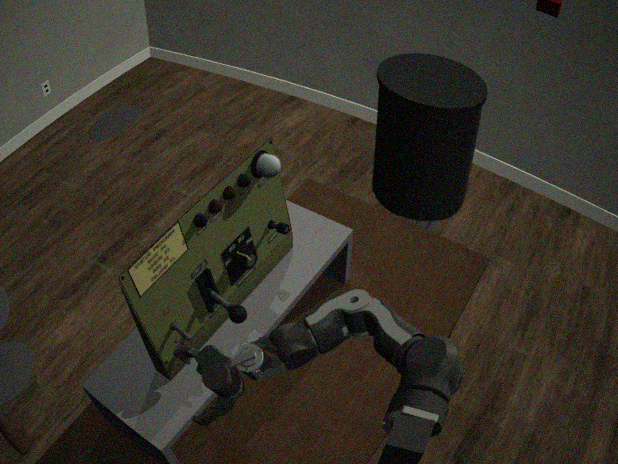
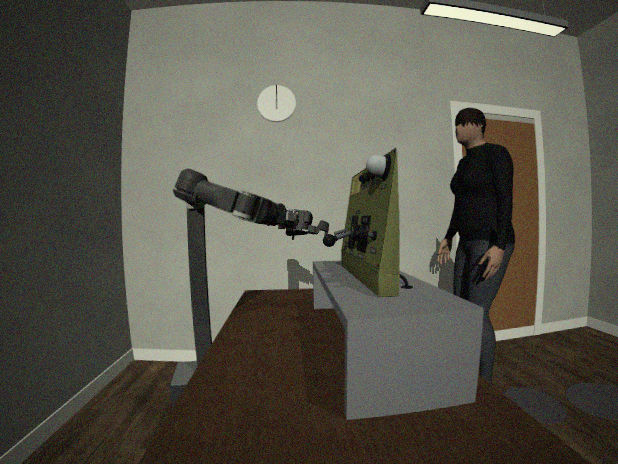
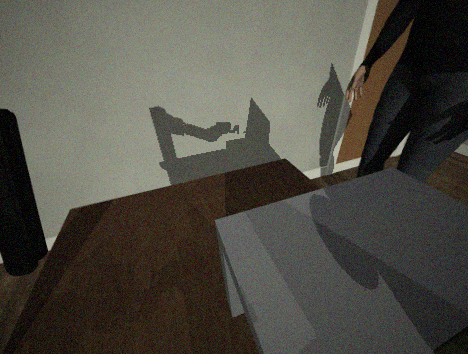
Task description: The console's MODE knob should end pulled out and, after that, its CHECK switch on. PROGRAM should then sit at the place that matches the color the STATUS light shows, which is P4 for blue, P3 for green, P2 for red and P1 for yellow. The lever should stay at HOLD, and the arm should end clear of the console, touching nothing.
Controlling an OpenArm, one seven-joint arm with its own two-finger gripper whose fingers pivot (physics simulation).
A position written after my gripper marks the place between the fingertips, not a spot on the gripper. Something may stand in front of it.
In view: my gripper (image 1: 188,390) and a dark post (image 2: 195,217).
